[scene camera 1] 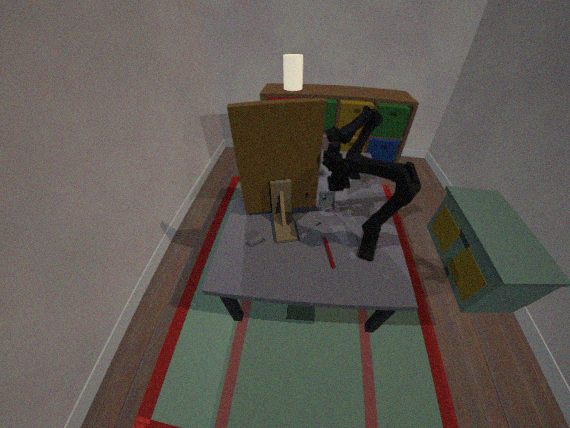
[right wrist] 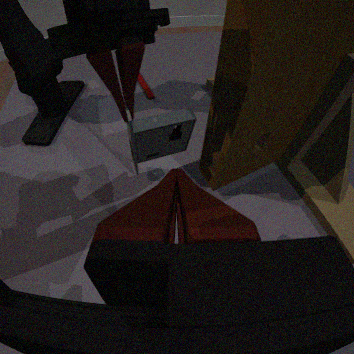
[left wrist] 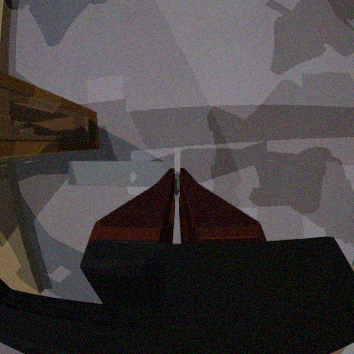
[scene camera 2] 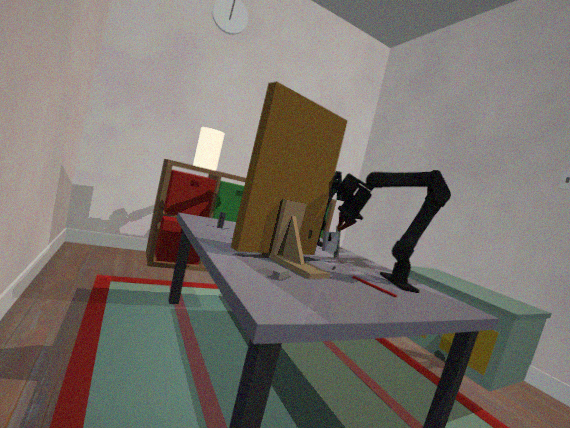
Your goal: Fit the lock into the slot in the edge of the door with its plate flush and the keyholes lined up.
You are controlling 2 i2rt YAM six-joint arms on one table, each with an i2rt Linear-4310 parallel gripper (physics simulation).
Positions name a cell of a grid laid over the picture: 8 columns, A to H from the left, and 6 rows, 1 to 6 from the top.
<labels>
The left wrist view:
left gripper: D3
grey lock: C3, held by the left gripper
brown door: B3
wooden stand: A5
</labels>
